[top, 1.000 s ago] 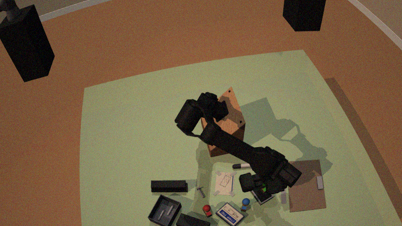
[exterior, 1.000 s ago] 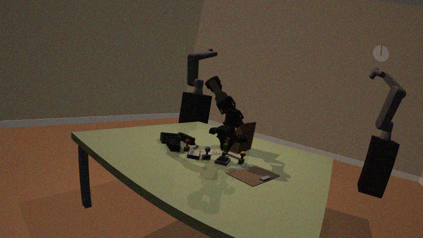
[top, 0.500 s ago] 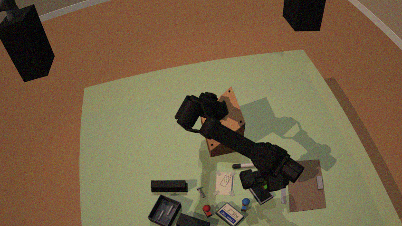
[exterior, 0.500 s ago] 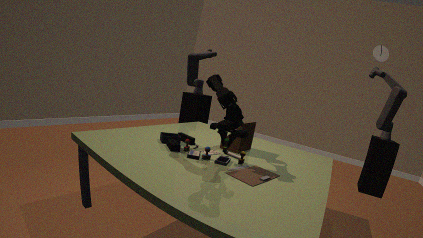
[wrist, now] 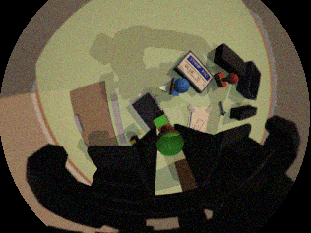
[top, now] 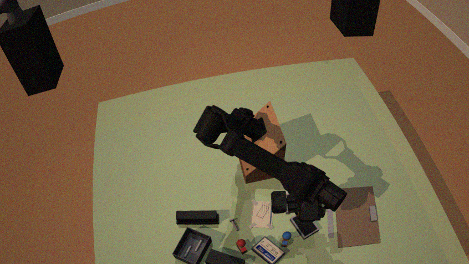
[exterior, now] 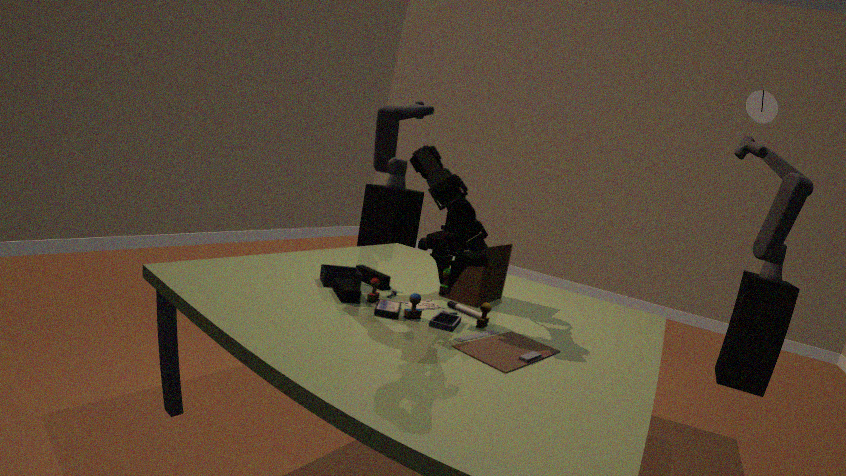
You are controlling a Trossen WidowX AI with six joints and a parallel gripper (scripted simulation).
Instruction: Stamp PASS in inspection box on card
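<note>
Now: gripper tip 100 mm to the left of the pale card, 100 mm above it and 70 mm past it. The rest, counted from my gripper tip: blue stamp: 80 mm below, 50 mm to the right, 50 mm ahead; dark ink pad: 90 mm below, 20 mm to the left, 10 mm ahead; green-knobbed stamp: right at my gripper tip.
</note>
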